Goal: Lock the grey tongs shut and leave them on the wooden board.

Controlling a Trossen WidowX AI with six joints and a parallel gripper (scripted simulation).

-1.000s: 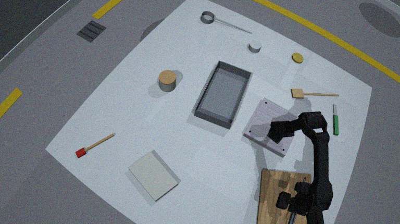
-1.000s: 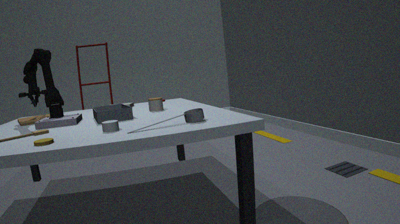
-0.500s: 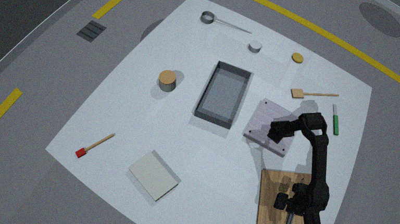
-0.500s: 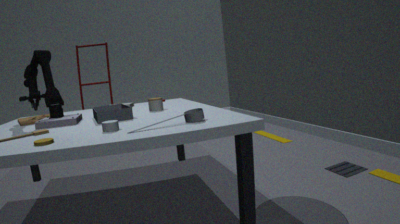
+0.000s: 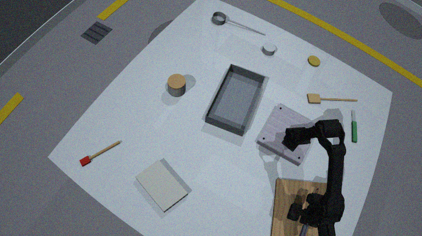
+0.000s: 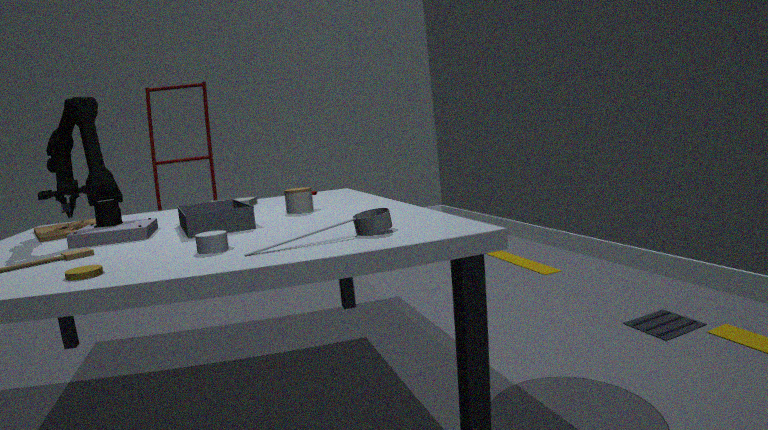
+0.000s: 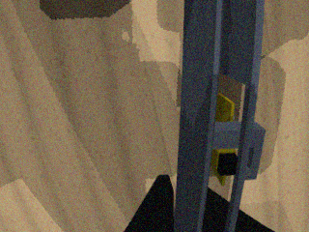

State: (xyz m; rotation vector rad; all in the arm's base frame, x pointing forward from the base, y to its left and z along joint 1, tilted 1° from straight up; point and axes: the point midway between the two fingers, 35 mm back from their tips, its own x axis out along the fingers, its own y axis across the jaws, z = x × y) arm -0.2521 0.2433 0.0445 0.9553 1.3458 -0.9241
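My gripper tip is 40 mm below the yellow slider, 30 mm to the left of it and 10 mm short of it. Round my gripper tip: pale slab 510 mm ahead, 260 mm to the left, 30 mm below; then green-handled tool 570 mm to the right, 50 mm ahead, 40 mm below; then wooden board 40 mm below.
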